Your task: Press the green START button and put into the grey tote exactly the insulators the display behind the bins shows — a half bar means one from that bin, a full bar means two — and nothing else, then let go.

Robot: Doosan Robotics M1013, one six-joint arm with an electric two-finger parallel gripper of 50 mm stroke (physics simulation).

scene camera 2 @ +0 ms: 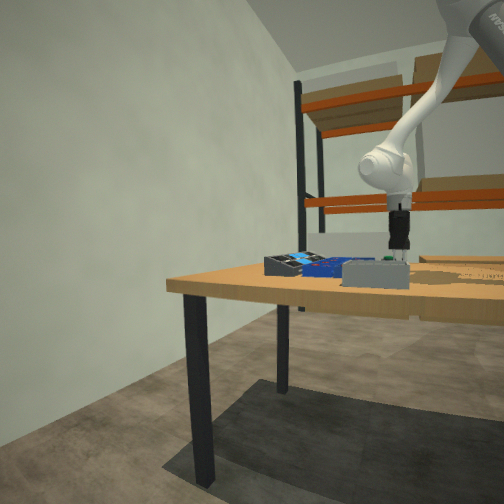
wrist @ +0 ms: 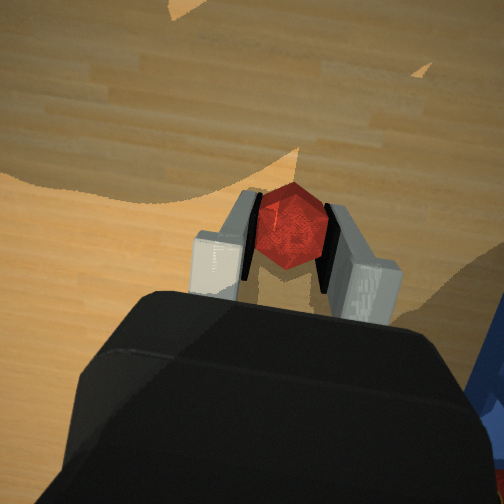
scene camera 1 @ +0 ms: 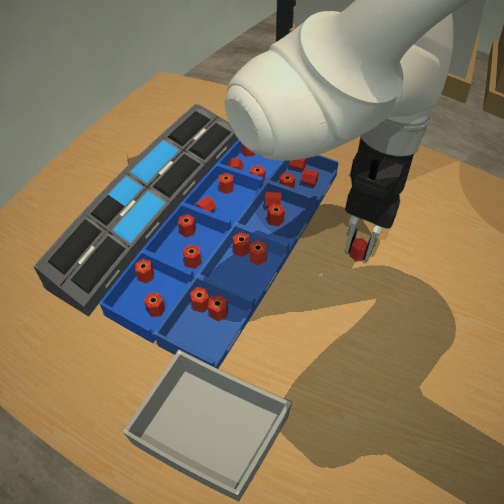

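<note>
My gripper is shut on a red hexagonal insulator, low over the bare table to the right of the blue bins. The bins hold several red insulators. The grey display behind them shows two full blue bars and one half bar; the other cells are dark. The grey tote stands empty in front of the bins. The green button shows only in scene camera 2, next to my gripper.
The arm's large white body hangs over the far end of the bins and hides part of them. Orange-beamed shelving with cardboard boxes stands behind the table. The blue bin's edge lies at the wrist view's right.
</note>
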